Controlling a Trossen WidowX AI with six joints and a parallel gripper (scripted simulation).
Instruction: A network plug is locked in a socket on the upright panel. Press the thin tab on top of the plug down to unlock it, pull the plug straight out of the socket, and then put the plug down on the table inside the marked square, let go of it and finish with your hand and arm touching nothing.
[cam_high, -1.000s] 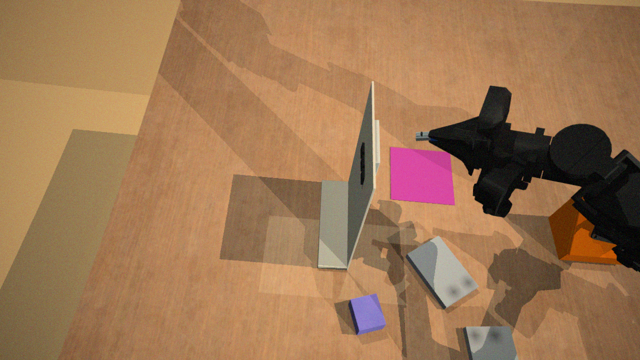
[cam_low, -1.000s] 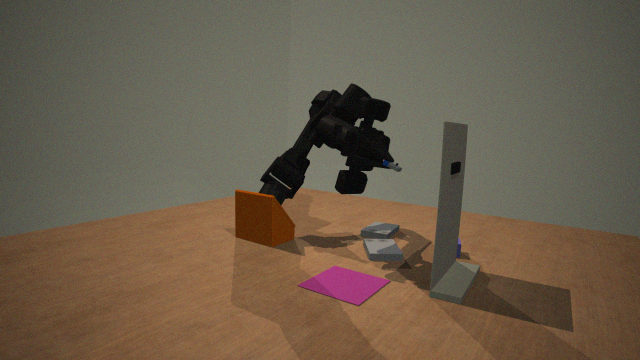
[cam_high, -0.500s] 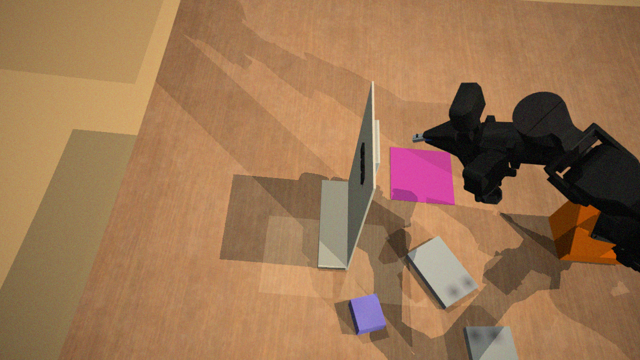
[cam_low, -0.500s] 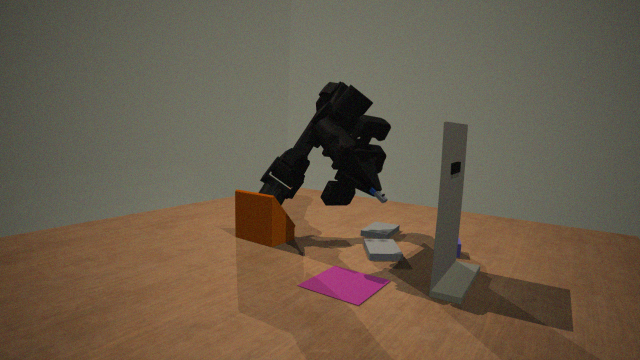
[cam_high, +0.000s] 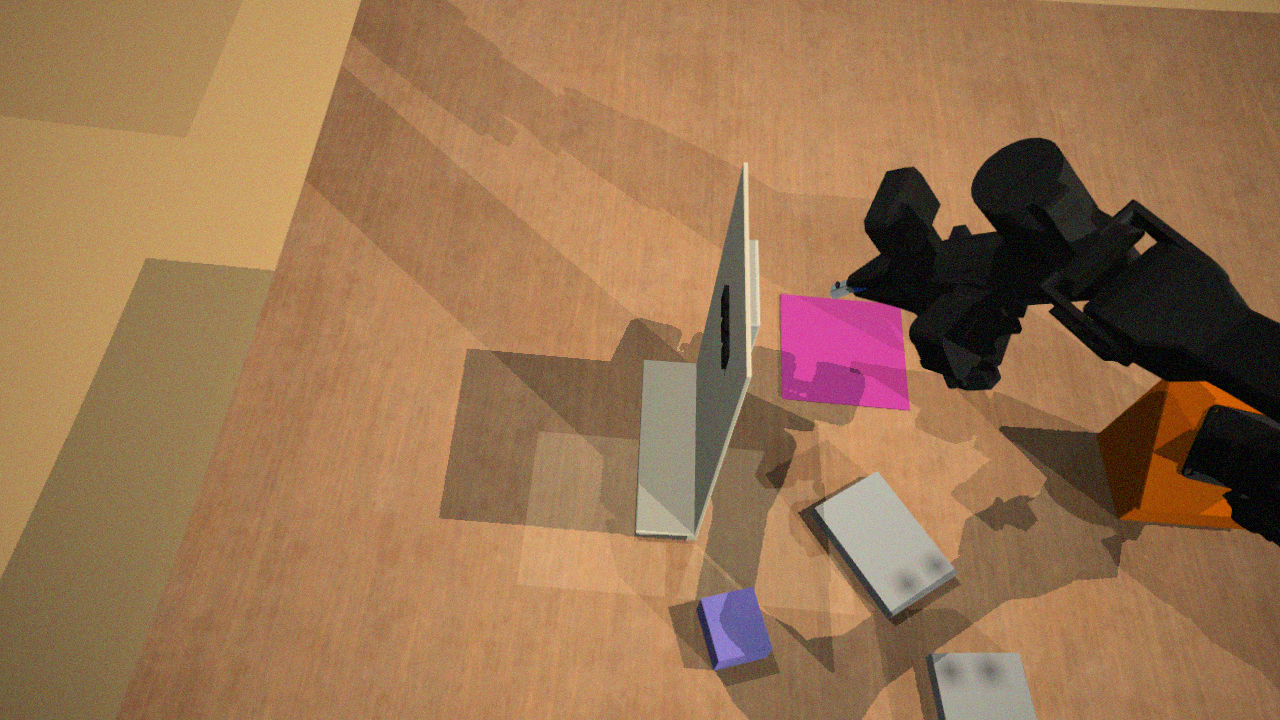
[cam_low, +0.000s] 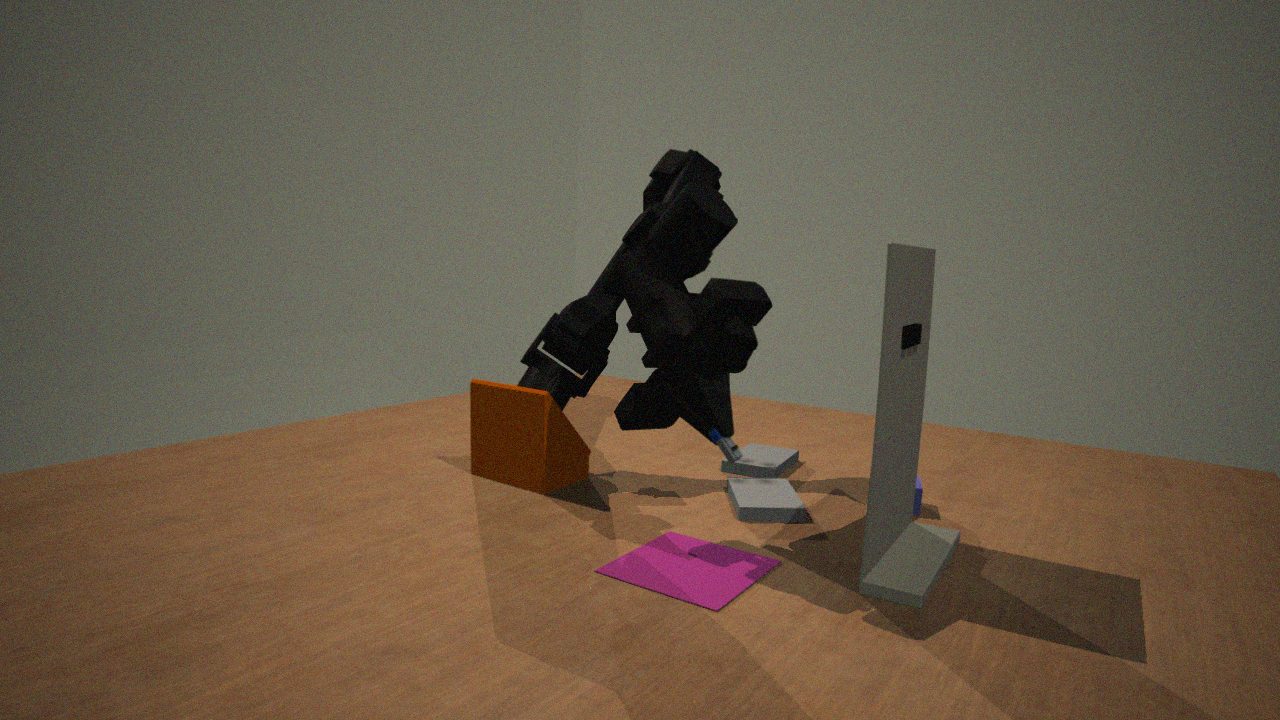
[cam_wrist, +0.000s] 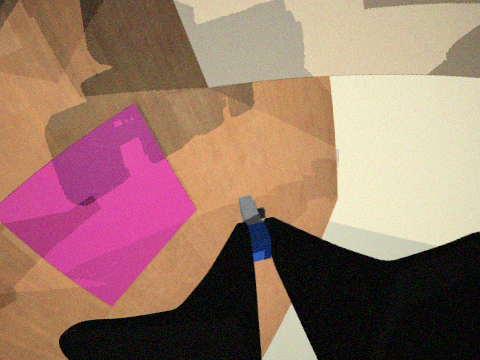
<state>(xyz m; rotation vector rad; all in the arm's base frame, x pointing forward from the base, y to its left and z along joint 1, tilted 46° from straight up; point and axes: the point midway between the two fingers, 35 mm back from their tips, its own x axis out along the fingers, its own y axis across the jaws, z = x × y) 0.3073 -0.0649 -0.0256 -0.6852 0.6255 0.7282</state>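
The magenta marked square is 20 mm behind my gripper tip, 10 mm to the right of it and 120 mm below it. Also, from my gripper tip: network plug: right at my gripper tip; then grey panel: 110 mm ahead, 120 mm to the left, 10 mm above.
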